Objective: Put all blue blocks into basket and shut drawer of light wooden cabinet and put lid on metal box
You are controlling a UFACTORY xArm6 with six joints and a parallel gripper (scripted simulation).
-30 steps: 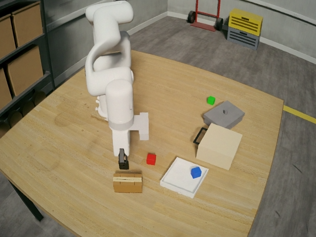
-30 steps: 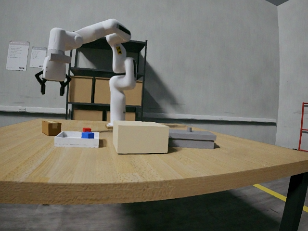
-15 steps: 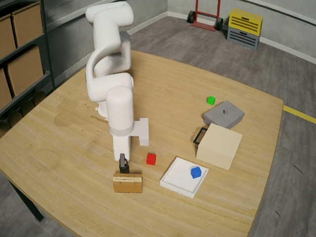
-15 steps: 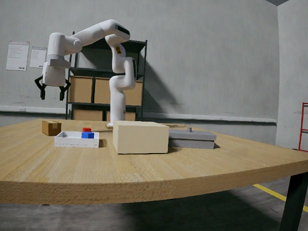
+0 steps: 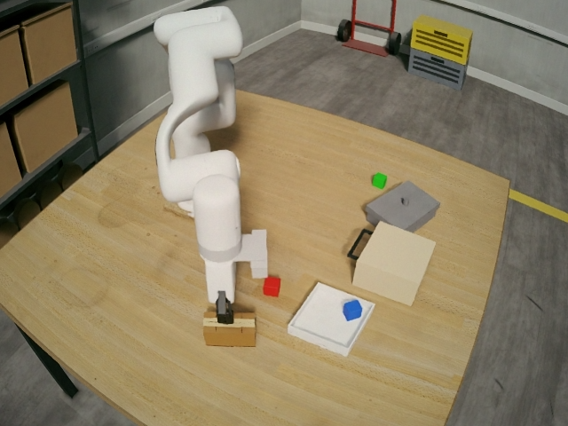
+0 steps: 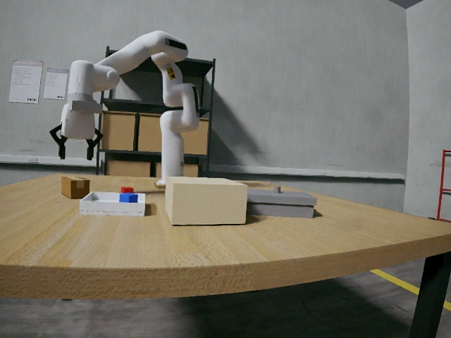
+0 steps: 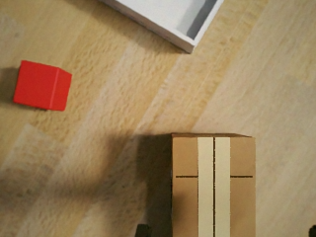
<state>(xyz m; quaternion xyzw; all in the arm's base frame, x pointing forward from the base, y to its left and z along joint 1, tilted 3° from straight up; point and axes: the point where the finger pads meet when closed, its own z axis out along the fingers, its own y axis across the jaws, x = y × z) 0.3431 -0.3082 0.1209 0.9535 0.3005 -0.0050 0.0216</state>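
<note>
Right now the cardboard box is 90 mm below my hand. From my hand the other things lie so: red block 160 mm to the left, 110 mm below; then light wooden cabinet 360 mm to the left, 210 mm ahead, 80 mm below; then white basket 160 mm ahead, 150 mm to the left, 110 mm below.
</note>
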